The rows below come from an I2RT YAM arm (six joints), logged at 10 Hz.
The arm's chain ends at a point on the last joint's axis. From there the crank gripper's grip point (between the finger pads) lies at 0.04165 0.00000 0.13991 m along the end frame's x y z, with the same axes.
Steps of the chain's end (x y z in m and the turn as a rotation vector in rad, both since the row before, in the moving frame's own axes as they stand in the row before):
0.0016 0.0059 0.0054 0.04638 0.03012 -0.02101
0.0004 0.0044 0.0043 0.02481 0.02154 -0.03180
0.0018 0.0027 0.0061 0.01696 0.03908 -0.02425
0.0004 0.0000 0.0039 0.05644 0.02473 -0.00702
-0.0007 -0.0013 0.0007 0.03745 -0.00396 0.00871
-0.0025 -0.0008 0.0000 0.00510 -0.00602 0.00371
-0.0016 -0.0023 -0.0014 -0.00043 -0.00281 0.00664
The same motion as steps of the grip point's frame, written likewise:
0.0057 -0.0015 0.0039 0.04638 0.03012 -0.02101
0.0033 -0.0004 0.0033 0.02481 0.02154 -0.03180
0.0072 -0.0007 0.0043 0.01696 0.03908 -0.02425
0.0038 -0.0082 0.0026 0.05644 0.02473 -0.00702
-0.0012 -0.0062 0.0008 0.03745 -0.00396 0.00871
-0.0033 -0.0014 0.0002 0.00510 -0.00602 0.00371
-0.0020 -0.0020 -0.0013 -0.00043 -0.00281 0.00664

